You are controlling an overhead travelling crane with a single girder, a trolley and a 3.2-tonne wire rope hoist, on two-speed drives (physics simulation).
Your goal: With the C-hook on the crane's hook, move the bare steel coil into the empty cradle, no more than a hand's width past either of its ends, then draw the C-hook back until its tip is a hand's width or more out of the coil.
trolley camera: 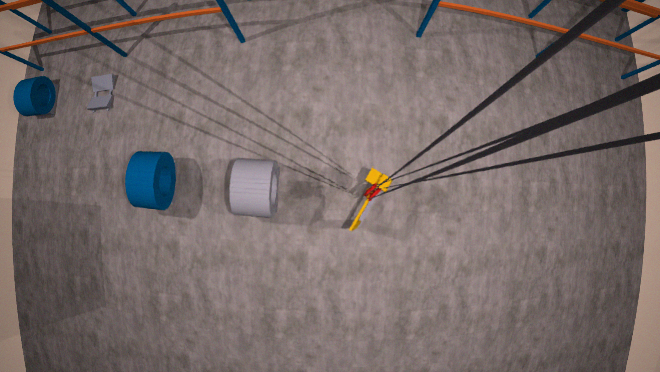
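Note:
The bare steel coil (254,188) is light grey and lies on its side left of the image centre, its bore facing right. The empty cradle (102,103) shows as two grey tilted plates at the upper left. My C-hook (361,211) is yellow and hangs from the red crane hook (372,192) well to the right of the bare coil, apart from it. It is turned at a slant, with its wide block at the upper right and its narrow end at the lower left. It carries no coil, so the gripper is open. Part of its lower arm is hidden.
A blue coil (150,180) lies left of the bare coil. Another blue coil (34,96) lies left of the cradle. Blue posts and an orange rail (160,19) run along the top. Dark ropes (480,143) cross the right side.

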